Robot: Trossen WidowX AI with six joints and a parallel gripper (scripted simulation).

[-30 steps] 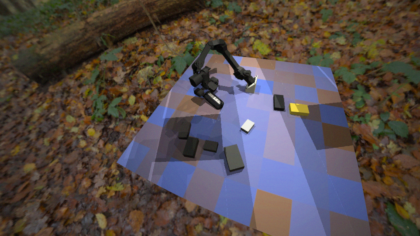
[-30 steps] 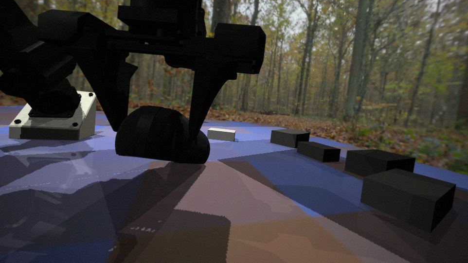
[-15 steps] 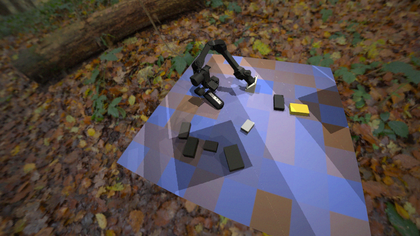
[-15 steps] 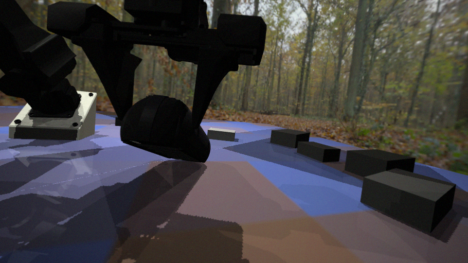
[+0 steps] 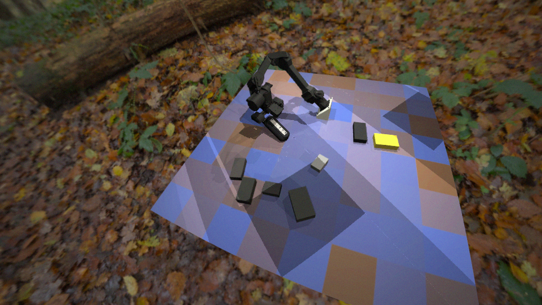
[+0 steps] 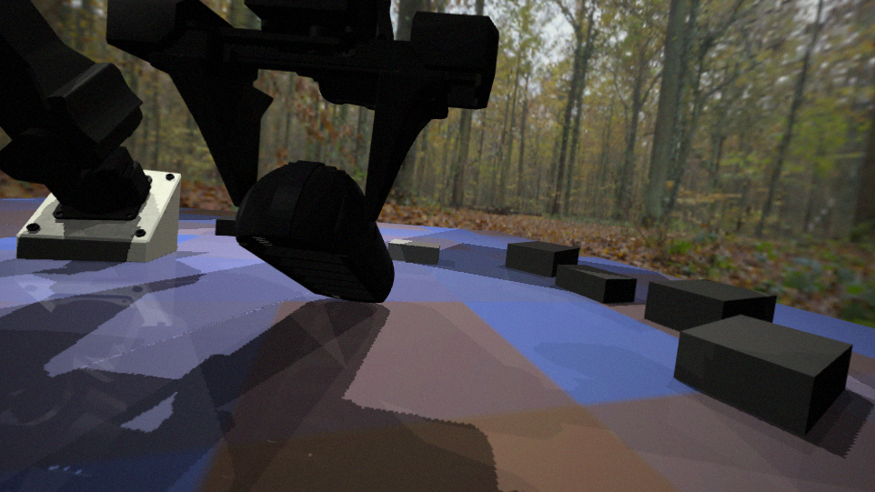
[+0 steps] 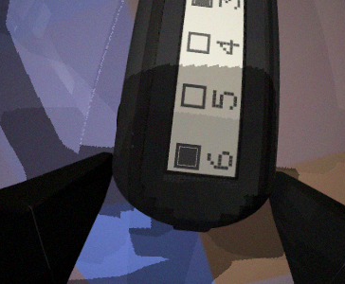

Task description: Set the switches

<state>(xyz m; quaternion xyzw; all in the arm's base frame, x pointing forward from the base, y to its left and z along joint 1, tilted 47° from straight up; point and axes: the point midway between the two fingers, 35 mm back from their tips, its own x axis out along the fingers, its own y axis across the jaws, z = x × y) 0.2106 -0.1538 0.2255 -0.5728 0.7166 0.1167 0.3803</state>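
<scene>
Right now my gripper tip is 300 mm to the right of the white block, 160 mm short of it and 70 mm above it. The rest, counted from my gripper tip: dark block: 480 mm to the left, 90 mm behind, 70 mm below; then yellow block: 610 mm to the left, 70 mm below, 50 mm behind.
</scene>
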